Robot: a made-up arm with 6 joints. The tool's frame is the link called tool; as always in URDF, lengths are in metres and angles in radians. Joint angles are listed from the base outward.
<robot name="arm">
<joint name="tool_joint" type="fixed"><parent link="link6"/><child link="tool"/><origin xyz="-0.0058 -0.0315 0.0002" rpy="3.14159 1.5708 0"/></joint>
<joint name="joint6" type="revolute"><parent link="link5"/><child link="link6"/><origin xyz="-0.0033 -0.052 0.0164"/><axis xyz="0 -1 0"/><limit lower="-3.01" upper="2.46"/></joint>
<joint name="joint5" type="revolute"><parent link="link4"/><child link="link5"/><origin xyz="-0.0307 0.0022 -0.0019"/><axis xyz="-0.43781 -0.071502 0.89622"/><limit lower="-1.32" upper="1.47"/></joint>
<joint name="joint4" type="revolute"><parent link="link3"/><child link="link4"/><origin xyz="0.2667 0.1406 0.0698"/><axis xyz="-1 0 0"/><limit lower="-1.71" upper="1.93"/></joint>
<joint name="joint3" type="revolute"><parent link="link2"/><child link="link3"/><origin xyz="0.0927 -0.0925 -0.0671"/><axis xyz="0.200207 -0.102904 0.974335"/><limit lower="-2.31" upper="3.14"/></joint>
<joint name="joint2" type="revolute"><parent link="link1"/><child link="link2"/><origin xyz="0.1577 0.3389 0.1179"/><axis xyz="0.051 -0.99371 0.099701"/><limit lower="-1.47" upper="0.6"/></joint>
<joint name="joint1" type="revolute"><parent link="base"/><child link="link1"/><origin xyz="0.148 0.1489 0.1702"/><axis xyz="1 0 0"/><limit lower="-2.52" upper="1.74"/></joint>
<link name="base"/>
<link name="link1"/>
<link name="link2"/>
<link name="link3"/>
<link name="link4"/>
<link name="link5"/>
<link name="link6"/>
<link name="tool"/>
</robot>
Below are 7 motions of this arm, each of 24 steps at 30 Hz.
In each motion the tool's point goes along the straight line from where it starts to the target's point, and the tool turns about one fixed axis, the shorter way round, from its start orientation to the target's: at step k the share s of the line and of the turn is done. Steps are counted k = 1, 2, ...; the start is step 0. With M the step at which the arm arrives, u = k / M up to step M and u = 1 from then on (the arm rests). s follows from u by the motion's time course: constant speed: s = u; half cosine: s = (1 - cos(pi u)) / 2; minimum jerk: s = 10 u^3 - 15 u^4 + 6 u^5.
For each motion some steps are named. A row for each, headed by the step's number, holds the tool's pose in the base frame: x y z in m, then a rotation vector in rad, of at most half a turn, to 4 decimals.
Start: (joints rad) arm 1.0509 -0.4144 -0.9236 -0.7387 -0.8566 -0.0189
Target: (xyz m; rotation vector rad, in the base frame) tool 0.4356 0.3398 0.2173 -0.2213 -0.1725 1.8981
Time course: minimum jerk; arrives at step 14
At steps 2, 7, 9, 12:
2: 0.5344 0.2774 0.2897 0.0831 0.1401 1.1942
7: 0.4862 0.3079 0.2544 -0.0590 -0.0050 1.5430
9: 0.4605 0.3241 0.2356 -0.1395 -0.0879 1.7246
12: 0.4380 0.3383 0.2190 -0.2134 -0.1643 1.8819

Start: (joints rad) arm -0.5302 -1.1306 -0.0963 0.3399 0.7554 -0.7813
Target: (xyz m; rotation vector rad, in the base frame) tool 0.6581 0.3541 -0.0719 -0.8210 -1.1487 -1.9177
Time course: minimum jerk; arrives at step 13
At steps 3, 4, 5, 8, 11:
3: 0.5324 0.2952 -0.1333 -0.8337 -0.6345 -2.2478
4: 0.5446 0.3009 -0.1273 -0.8342 -0.6873 -2.2195
5: 0.5608 0.3085 -0.1194 -0.8342 -0.7563 -2.1807
8: 0.6181 0.3354 -0.0914 -0.8292 -0.9923 -2.0317
11: 0.6542 0.3523 -0.0738 -0.8220 -1.1337 -1.9292

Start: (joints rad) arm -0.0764 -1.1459 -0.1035 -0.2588 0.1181 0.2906
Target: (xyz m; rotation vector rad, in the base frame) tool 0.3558 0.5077 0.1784 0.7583 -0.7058 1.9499
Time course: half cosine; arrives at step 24
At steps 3, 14, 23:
3: 0.4329 0.3813 -0.0193 -1.0181 0.2131 2.7413
14: 0.3855 0.4590 0.1022 0.1452 -0.4128 2.3990
23: 0.3561 0.5071 0.1775 0.7518 -0.7029 1.9559

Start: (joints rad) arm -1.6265 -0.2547 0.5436 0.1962 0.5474 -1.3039
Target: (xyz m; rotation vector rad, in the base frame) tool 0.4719 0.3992 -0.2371 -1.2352 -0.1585 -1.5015
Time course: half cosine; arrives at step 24
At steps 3, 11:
3: 0.5938 0.2569 -0.2661 -0.7698 -1.6033 -1.4367
11: 0.5435 0.3156 -0.2541 -1.0098 -1.0204 -1.5241

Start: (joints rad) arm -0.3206 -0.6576 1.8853 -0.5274 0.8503 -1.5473
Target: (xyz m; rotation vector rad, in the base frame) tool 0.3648 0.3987 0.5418 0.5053 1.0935 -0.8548
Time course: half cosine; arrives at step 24
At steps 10, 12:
10: 0.3581 0.5595 0.3545 0.1062 1.0667 -0.8684
12: 0.3595 0.5265 0.3930 0.1880 1.0743 -0.8674

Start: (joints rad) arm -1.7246 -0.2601 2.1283 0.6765 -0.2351 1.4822
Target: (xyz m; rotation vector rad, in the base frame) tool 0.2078 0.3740 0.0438 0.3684 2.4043 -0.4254
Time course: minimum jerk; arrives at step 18
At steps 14, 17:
14: 0.2141 0.3720 0.0248 0.4484 2.3566 -0.4797
17: 0.2079 0.3740 0.0434 0.3701 2.4033 -0.4265

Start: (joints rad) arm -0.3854 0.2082 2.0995 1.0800 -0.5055 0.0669
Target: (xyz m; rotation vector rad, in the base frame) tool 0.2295 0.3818 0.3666 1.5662 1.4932 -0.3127
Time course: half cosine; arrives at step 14
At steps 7, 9, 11, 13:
7: 0.2267 0.4502 0.3188 1.6212 1.2466 -0.3194
9: 0.2279 0.4205 0.3395 1.5994 1.3538 -0.3169
11: 0.2289 0.3967 0.3562 1.5797 1.4395 -0.3144
13: 0.2294 0.3835 0.3654 1.5678 1.4870 -0.3129

